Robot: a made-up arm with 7 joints.
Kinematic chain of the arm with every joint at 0, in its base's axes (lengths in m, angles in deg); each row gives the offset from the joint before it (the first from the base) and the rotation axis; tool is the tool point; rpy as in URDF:
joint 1: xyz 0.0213 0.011 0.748 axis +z
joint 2: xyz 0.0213 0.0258 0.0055 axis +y
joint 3: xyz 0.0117 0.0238 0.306 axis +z
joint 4: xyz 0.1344 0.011 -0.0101 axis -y
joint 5: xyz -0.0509 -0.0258 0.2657 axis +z
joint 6: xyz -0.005 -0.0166 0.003 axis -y
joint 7: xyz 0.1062 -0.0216 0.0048 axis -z
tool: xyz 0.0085 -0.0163 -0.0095 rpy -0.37 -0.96 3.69
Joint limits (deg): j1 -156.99..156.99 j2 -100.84..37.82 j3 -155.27..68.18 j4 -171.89..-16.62 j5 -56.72..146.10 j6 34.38..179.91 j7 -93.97..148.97
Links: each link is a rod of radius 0.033 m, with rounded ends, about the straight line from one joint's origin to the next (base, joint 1, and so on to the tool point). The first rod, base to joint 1, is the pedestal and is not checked.
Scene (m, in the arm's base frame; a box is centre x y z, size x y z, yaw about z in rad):
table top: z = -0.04
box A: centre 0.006 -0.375 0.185 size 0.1 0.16 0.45 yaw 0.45
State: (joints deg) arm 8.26 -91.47 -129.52 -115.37 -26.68 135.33 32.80
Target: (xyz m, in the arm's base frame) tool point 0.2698 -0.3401 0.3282
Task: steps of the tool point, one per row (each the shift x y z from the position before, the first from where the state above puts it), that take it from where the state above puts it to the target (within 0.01 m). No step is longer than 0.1 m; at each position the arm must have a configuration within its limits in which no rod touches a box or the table.
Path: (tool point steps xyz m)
1: 0.0601 -0.0261 0.0415
2: 0.0631 -0.0100 0.0415
3: 0.0606 0.0051 0.0424
4: 0.0710 -0.0249 -0.0441
5: 0.0720 -0.0029 -0.0493
6: 0.0664 0.0201 -0.0550
7: 0.0545 0.0426 -0.0594

